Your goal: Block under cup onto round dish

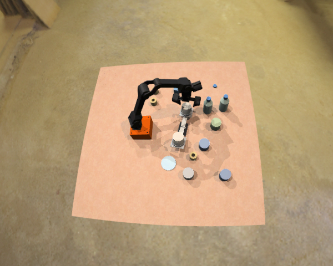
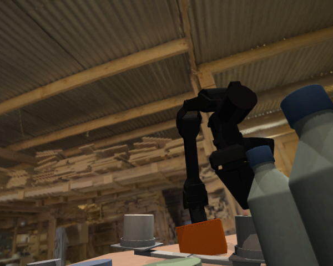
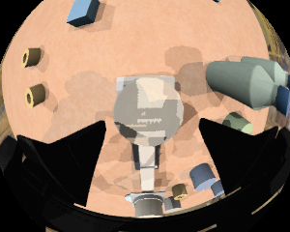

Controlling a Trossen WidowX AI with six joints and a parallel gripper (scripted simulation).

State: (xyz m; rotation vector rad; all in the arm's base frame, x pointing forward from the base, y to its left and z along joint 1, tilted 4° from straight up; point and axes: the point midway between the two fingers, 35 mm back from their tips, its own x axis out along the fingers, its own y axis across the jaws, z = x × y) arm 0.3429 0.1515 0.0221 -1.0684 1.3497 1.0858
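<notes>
My gripper tip is now 2 cm to the right of the cream cup and 4 cm above it. From my gripper tip the other things lie so: green cylinder: 19 cm ahead, 12 cm to the right, 7 cm below; then pale blue round dish: 12 cm behind, 39 cm to the right, 10 cm below; then small grey block: 6 cm below.
</notes>
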